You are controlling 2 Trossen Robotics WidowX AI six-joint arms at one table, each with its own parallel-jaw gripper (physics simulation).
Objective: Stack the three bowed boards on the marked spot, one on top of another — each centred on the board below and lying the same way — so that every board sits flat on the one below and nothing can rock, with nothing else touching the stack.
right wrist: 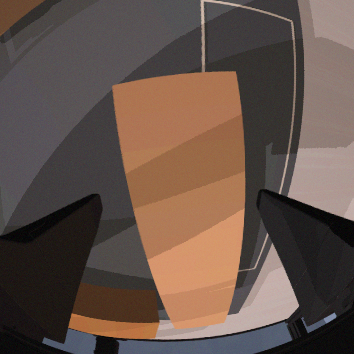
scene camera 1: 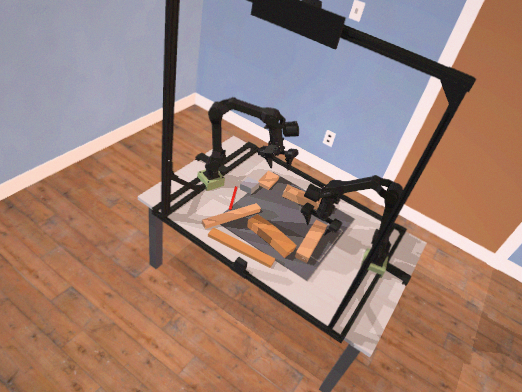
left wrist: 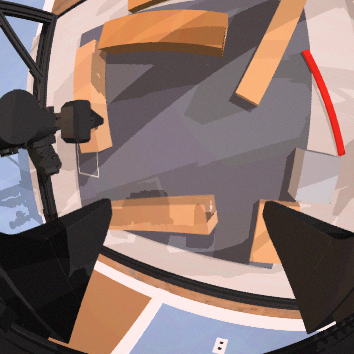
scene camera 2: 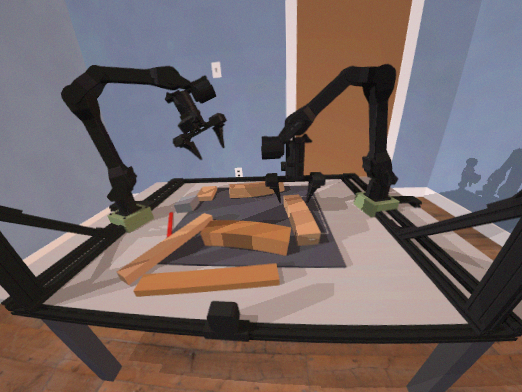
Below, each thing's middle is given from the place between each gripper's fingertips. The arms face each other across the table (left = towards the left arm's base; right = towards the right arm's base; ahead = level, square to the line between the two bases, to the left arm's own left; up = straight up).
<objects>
My right gripper is now 9 cm short of the grey block (left wrist: pixel 314 173), 41 cm to the right of it and 3 cm above it. The rest, counted from my right hand: red stick (left wrist: pixel 306 53) (2 cm behind, 43 cm to the left, 4 cm below).
I see the grey block 19 cm below my left hand, 14 cm to the left of it and 2 cm ahead of it. Round my left hand: red stick: 21 cm below, 16 cm to the left, 9 cm behind.
</objects>
